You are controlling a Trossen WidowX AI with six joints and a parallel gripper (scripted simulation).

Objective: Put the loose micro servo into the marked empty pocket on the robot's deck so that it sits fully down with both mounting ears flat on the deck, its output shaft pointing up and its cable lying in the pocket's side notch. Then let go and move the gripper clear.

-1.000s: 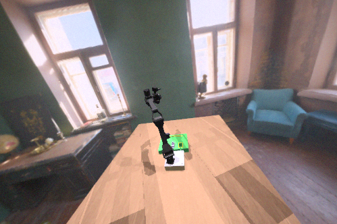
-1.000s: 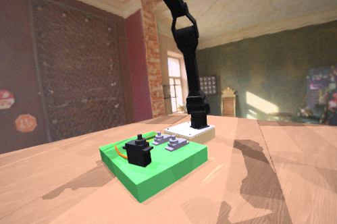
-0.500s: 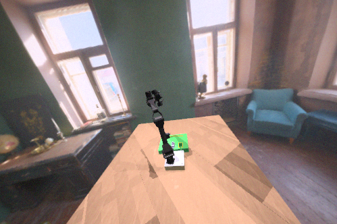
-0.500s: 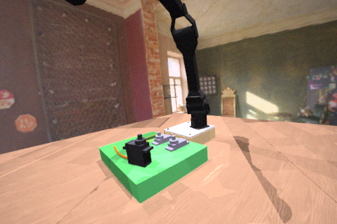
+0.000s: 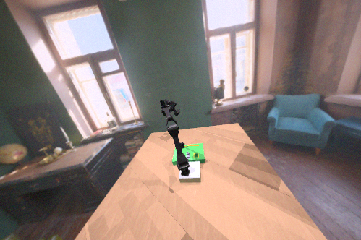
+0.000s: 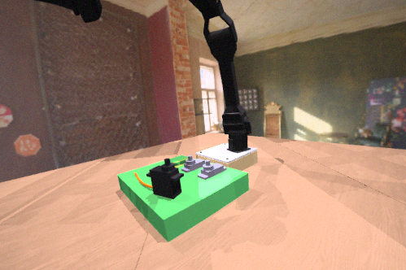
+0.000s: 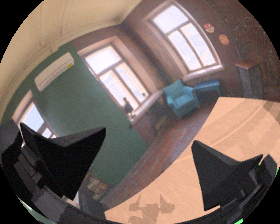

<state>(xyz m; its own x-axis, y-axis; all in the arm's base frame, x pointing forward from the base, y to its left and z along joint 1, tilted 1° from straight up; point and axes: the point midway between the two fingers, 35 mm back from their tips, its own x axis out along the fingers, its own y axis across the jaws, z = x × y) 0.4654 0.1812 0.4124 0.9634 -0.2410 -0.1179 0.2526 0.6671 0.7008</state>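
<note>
My gripper tip is now 20 cm past the green deck, 12 cm to the left of it and 43 cm above it.
</note>
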